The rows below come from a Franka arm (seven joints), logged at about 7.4 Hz.
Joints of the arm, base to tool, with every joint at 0 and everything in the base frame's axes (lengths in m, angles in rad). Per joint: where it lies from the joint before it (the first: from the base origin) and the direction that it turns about. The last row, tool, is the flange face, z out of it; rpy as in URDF.
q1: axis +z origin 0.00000 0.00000 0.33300
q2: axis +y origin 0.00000 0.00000 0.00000
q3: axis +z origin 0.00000 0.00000 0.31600
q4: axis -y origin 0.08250 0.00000 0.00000
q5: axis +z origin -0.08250 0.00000 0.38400
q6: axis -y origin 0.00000 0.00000 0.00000
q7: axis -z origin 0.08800 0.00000 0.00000
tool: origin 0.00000 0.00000 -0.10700 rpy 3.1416 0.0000 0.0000
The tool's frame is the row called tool.
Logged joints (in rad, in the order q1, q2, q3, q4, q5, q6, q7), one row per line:
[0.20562, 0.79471, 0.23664, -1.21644, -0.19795, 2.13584, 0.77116]
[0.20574, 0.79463, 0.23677, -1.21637, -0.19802, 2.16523, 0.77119]
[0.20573, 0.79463, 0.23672, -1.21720, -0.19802, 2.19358, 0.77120]
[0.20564, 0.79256, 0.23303, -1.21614, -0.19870, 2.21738, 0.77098]
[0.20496, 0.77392, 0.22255, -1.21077, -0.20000, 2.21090, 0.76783]
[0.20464, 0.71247, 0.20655, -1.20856, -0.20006, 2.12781, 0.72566]
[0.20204, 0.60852, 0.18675, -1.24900, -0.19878, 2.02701, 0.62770]
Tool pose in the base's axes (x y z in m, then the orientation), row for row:
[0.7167, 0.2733, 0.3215, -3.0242, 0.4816, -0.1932]
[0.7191, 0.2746, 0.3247, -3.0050, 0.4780, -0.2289]
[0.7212, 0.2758, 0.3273, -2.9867, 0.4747, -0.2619]
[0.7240, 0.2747, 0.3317, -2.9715, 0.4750, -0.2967]
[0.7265, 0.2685, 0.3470, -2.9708, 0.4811, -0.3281]
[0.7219, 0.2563, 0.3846, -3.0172, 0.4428, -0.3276]
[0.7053, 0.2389, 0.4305, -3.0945, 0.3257, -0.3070]
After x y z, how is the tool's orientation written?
As a rotation vector, in radians.
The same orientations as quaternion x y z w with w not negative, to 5 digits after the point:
[-0.98494, 0.15685, -0.06292, 0.03659]
[-0.98380, 0.15649, -0.07494, 0.04509]
[-0.98254, 0.15616, -0.08616, 0.05302]
[-0.98100, 0.15681, -0.09795, 0.05885]
[-0.97972, 0.15866, -0.10820, 0.05710]
[-0.98306, 0.14427, -0.10674, 0.03726]
[-0.98967, 0.10416, -0.09818, 0.00745]

